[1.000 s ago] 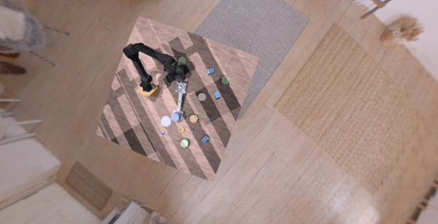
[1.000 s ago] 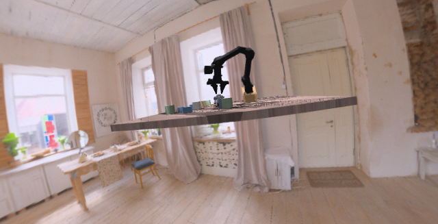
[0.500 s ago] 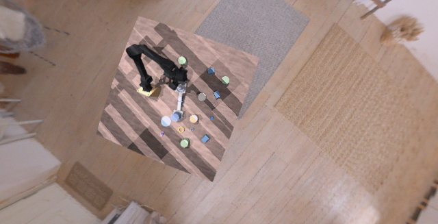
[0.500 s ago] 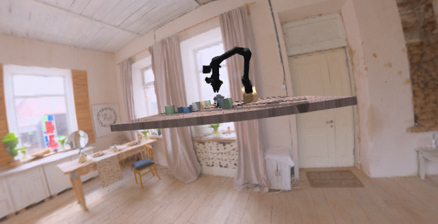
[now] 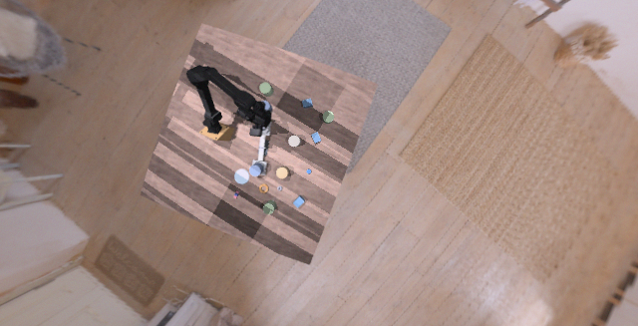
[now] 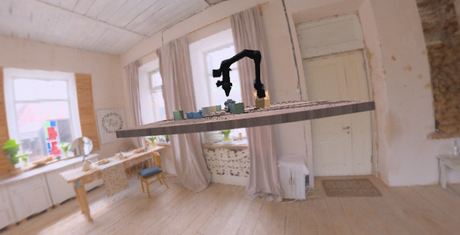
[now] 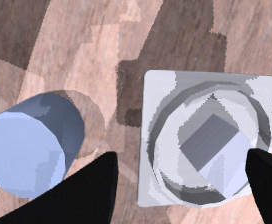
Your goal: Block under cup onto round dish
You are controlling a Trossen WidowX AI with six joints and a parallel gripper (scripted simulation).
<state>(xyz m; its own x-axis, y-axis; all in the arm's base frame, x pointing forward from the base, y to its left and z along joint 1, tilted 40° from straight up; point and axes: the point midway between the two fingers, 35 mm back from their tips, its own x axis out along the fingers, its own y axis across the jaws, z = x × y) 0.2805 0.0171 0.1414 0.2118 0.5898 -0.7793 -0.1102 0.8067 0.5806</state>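
Now: gripper tip 37 cm to the left of the round dish, 12 cm above it and 11 cm past it. The rest, counted from my gripper tip: balance beam 15 cm to the right, 9 cm below, 1 cm behind; cup 12 cm to the left, 9 cm below, 4 cm behind; white cylinder 20 cm ahead, 9 cm to the right, 9 cm below.
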